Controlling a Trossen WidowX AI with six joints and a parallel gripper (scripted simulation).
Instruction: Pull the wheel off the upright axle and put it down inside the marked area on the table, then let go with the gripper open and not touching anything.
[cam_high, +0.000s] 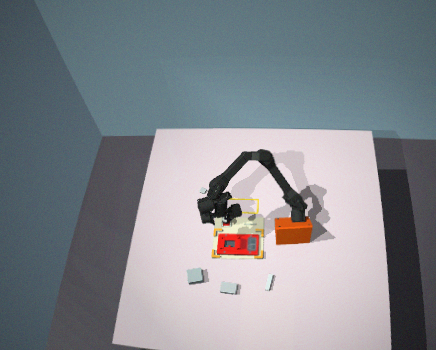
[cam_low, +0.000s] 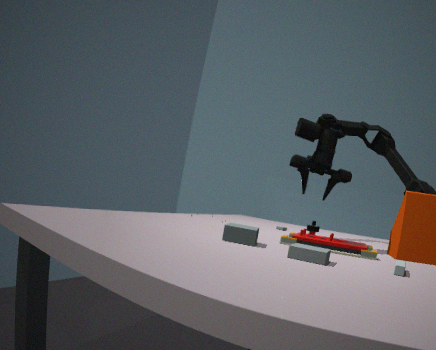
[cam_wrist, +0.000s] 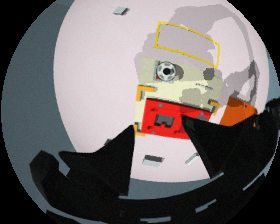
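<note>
Now: gripper tip 9 cm above the wheel, 7 cm to the left of it and 1 cm past it. Round my gripper tip: thin grey bar 25 cm to the left, 23 cm behind, 12 cm below; then upright axle 10 cm below, 6 cm to the right, 1 cm behind.
</note>
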